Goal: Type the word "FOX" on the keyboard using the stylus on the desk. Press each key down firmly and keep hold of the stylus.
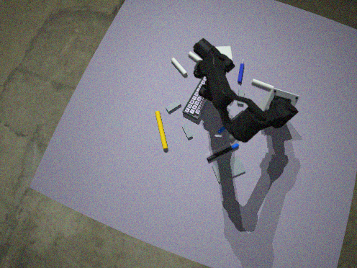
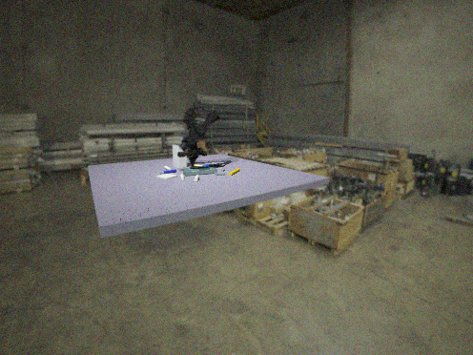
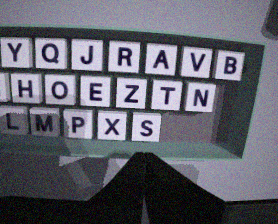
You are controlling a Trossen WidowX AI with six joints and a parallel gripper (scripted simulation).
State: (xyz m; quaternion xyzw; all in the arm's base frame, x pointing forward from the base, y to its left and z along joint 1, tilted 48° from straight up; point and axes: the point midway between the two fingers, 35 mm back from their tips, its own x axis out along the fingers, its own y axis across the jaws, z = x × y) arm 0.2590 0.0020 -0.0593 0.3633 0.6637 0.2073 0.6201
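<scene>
My gripper tip is now 3 cm above the x key, 2 cm to the right of it and 1 cm short of it. Also, from my gripper tip: grey block: 13 cm behind, 4 cm below; o key: 4 cm to the left, 4 cm ahead, 3 cm below; blue stylus: 15 cm to the right, 11 cm behind, 3 cm below.
</scene>
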